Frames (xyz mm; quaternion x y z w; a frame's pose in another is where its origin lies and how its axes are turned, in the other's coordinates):
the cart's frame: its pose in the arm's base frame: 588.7 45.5 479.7 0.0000 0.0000 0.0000 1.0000
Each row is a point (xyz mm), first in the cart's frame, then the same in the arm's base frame.
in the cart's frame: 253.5 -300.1 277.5
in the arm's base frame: 842.2 -254.6 757.2
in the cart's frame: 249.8 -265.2 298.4
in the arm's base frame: 838.5 -219.7 778.1
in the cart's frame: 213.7 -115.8 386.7
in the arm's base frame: 802.4 -70.3 866.4
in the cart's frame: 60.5 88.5 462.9
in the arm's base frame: 649.2 134.0 942.6
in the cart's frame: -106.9 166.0 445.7
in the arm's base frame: 481.8 211.5 925.4
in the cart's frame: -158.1 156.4 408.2
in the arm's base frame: 430.6 201.9 887.9
